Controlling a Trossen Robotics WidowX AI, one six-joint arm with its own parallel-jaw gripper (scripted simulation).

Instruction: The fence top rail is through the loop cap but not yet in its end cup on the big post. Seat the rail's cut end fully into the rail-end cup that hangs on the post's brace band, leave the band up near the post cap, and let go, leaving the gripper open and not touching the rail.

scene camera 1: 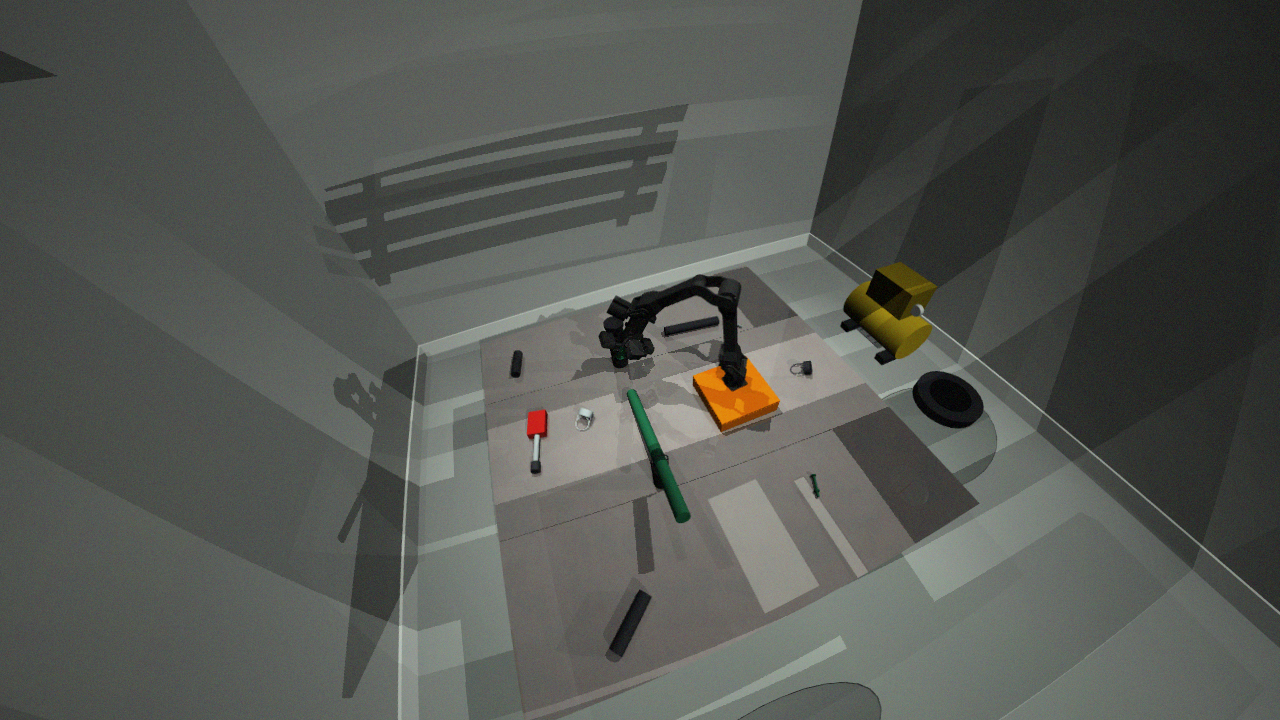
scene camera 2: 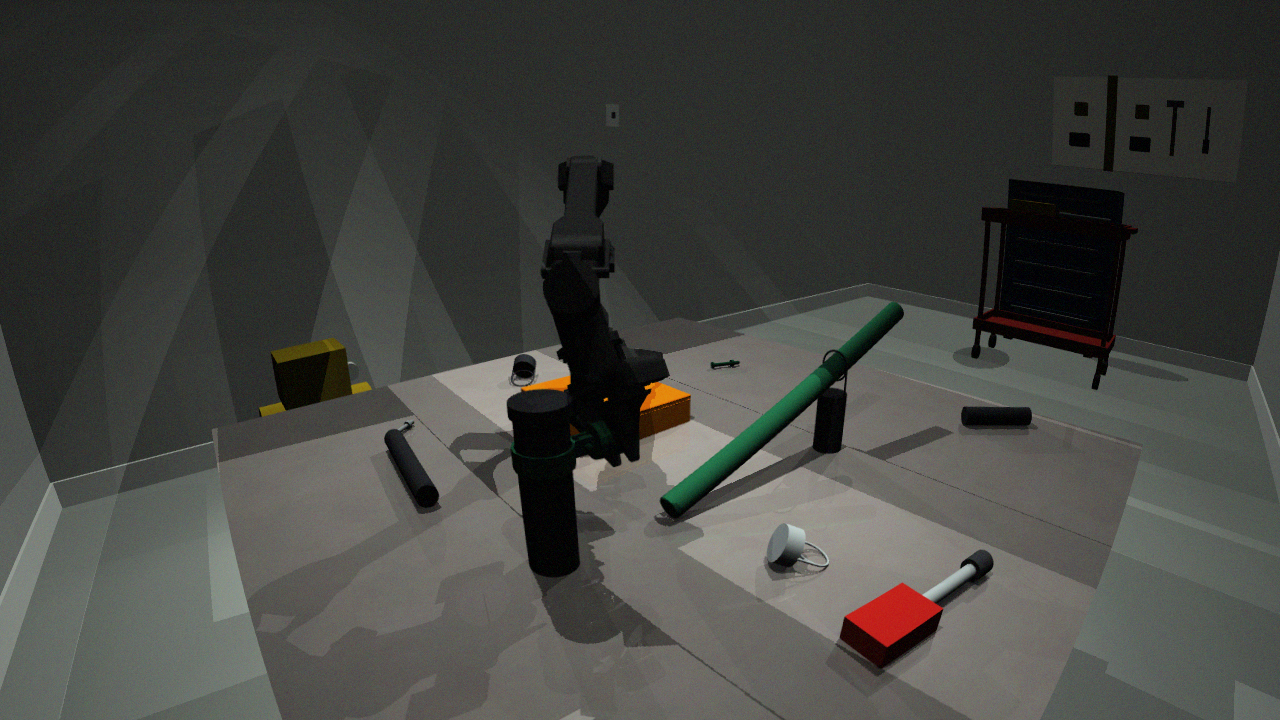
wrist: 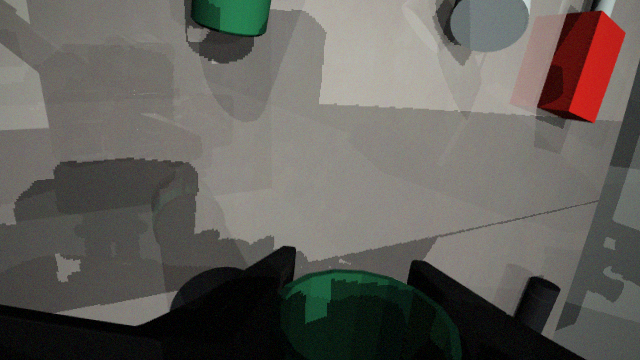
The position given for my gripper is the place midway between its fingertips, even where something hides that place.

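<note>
My gripper is visible in scene camera 2 and scene camera 1 as well as in the wrist view: my gripper (scene camera 2: 626,463) (scene camera 1: 617,360) (wrist: 352,266). A green rail-end cup (scene camera 2: 605,445) (wrist: 336,307) shows in scene camera 2 and the wrist view. A green top rail (scene camera 2: 694,487) (scene camera 1: 677,504) appears in scene camera 2 and in scene camera 1.
</note>
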